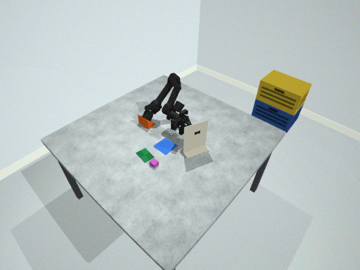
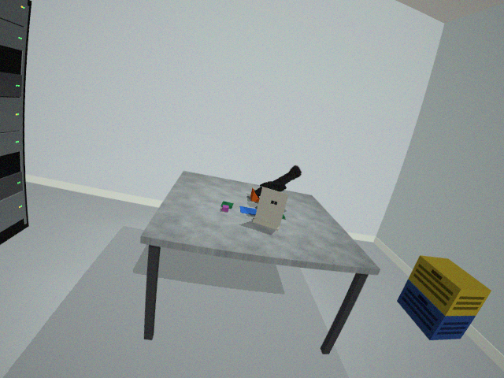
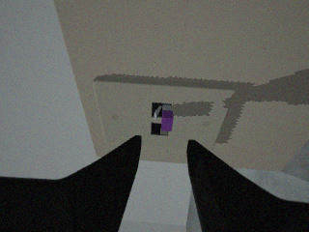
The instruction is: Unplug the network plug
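Now: gripper tip 30 mm short of the network plug and 20 mm to the left of it. Also, from my gripper tip: beige upright panel 50 mm below, 50 mm ahead, 20 mm to the right; blue marked square 150 mm below, 130 mm behind, 110 mm to the right; thin grey tab 40 mm ahead, 20 mm to the right, 10 mm above.
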